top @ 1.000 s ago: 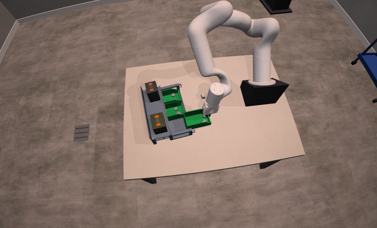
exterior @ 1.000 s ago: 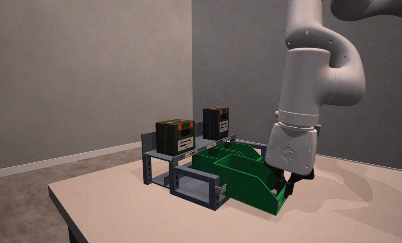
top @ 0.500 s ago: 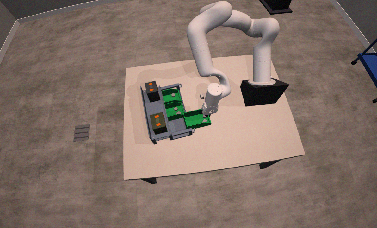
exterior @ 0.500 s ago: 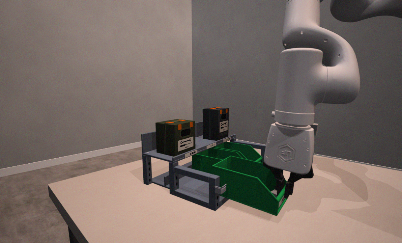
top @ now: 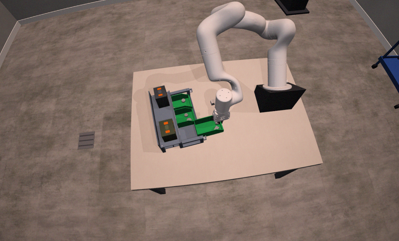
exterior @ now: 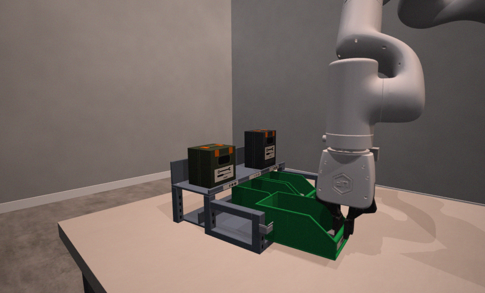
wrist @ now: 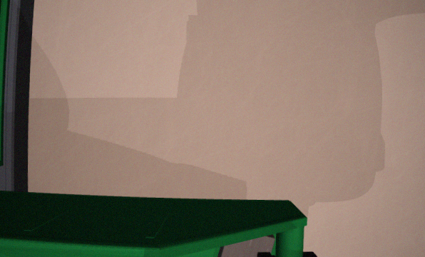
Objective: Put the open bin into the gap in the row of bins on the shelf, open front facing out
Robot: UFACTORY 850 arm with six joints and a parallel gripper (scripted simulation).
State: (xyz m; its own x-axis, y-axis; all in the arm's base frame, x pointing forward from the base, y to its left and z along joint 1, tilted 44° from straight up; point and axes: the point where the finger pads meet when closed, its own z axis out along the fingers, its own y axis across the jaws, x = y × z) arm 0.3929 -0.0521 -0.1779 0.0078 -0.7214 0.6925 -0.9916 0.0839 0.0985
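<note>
Right now my hand is 260 mm short of the grey shelf and 90 mm to the left of it. The rest, counted from my hand: black box (330 mm ahead, 210 mm to the right, 100 mm above).
</note>
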